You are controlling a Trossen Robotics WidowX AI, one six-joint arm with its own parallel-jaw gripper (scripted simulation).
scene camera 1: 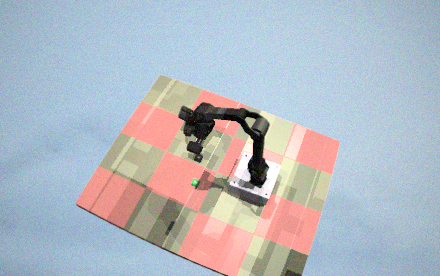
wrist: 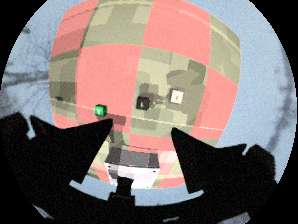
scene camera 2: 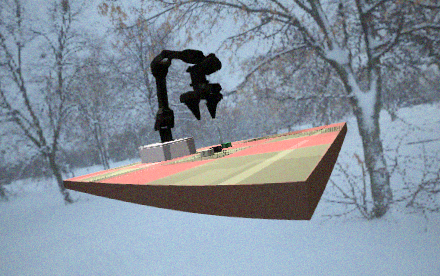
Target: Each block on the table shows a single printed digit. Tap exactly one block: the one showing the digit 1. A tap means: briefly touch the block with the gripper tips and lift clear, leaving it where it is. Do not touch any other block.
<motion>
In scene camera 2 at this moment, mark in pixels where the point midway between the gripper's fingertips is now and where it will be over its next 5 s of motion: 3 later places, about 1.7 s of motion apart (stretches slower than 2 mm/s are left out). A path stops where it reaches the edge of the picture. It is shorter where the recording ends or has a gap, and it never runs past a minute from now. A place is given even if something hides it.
The gripper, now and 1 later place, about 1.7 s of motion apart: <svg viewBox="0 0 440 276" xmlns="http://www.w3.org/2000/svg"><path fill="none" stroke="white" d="M206 119L214 139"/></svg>
</motion>
